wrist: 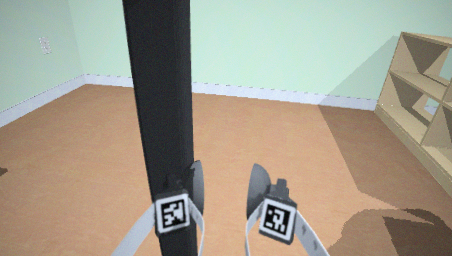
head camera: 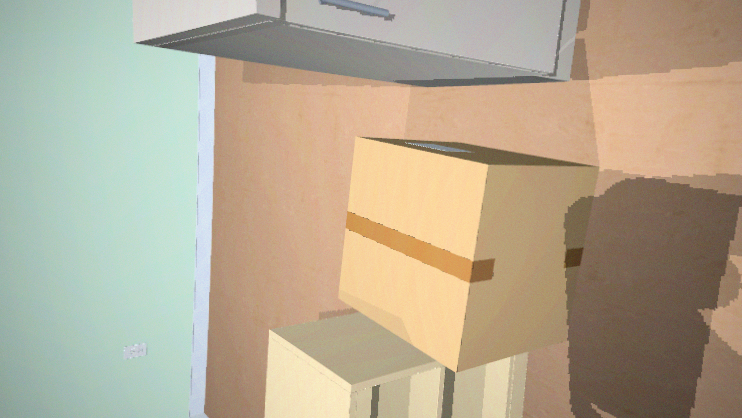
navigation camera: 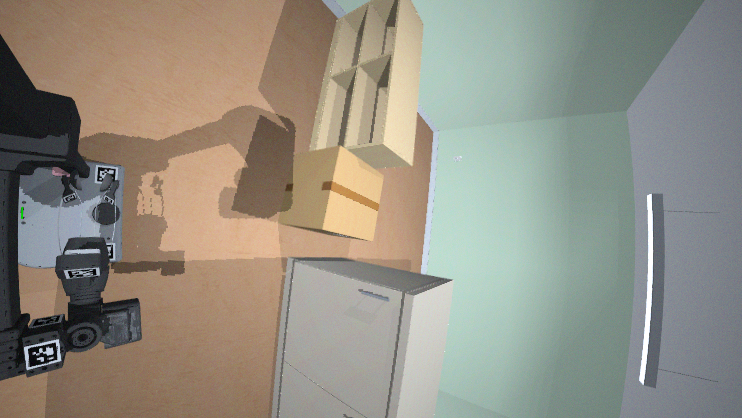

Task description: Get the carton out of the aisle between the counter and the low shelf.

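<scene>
The carton, a large tan box with a brown tape band, stands on the floor between the pale grey counter and the low shelf. In the head view one lower corner of it overlaps the shelf's near end; whether they touch I cannot tell. A strip of floor shows between carton and counter. The carton does not show in the wrist view. My gripper is open and empty, over my own base and well away from the carton.
A green wall with a white skirting stands behind the carton. My base and folded wrist parts are at the navigation view's left. A dark mast crosses the wrist view. Shadows lie on the floor before the carton.
</scene>
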